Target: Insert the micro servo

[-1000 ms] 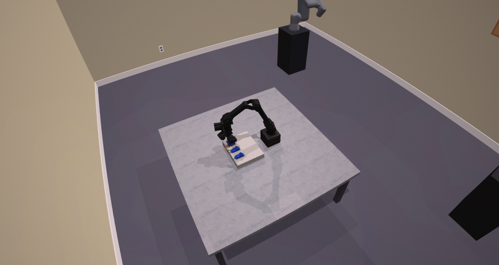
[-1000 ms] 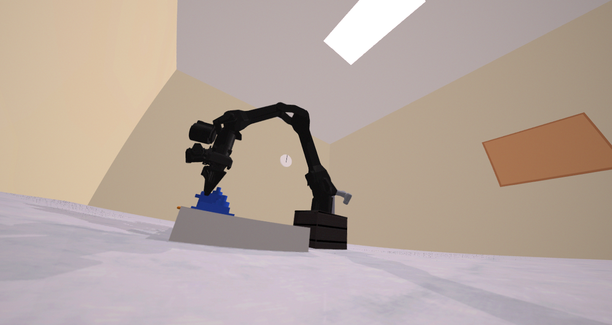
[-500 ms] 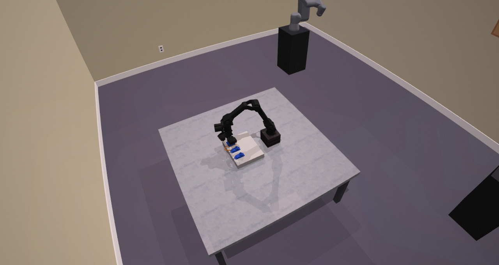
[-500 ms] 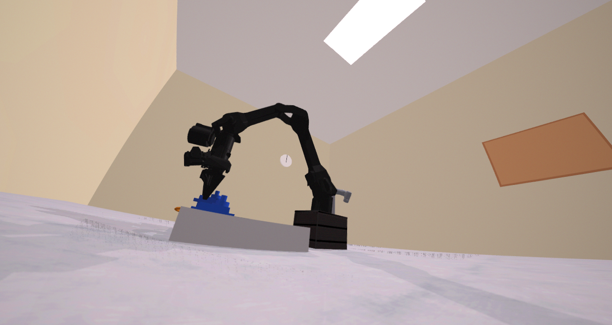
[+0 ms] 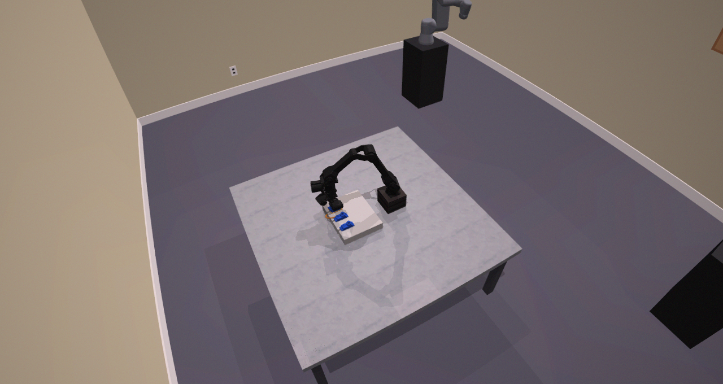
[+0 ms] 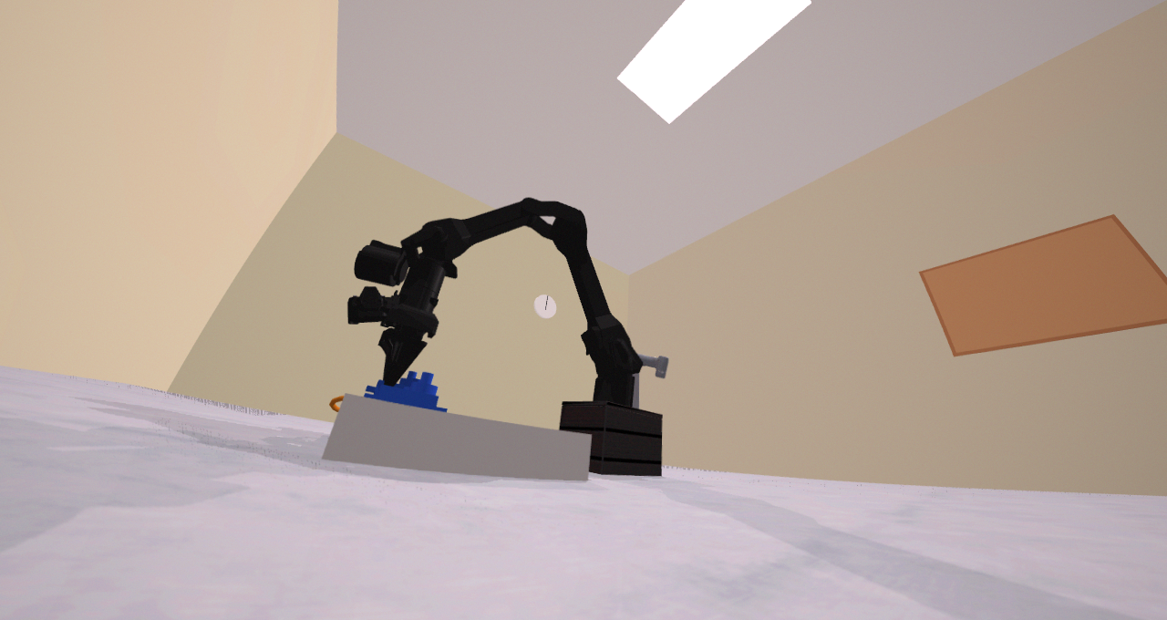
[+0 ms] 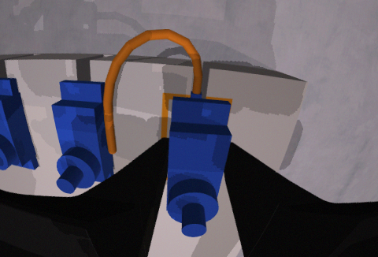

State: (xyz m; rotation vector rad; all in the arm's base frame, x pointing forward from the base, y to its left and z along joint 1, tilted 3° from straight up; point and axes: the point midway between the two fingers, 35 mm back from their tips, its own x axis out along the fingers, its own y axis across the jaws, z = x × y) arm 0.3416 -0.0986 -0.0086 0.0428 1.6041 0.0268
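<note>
Now: gripper tip 120 mm past the white deck, 80 mm to the right of it and 50 mm above it.
</note>
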